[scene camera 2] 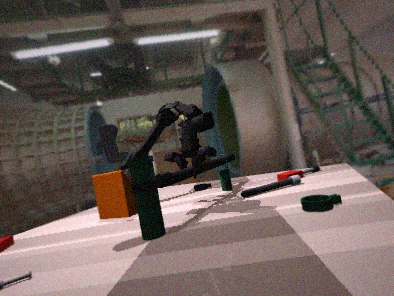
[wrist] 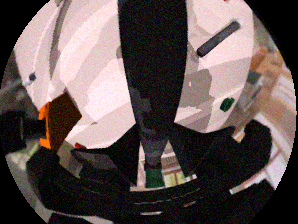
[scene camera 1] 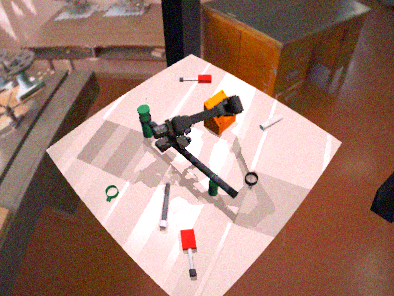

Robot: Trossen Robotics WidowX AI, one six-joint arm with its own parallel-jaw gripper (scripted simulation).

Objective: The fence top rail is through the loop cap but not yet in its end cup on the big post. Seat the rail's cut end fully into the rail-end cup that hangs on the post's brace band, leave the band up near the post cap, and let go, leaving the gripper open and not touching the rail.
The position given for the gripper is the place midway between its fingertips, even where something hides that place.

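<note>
You'd find the gripper (scene camera 2: 190, 178) there, and the wrist view has the gripper (wrist: 151, 123) too. There's also a big green post (scene camera 2: 148, 204).
</note>
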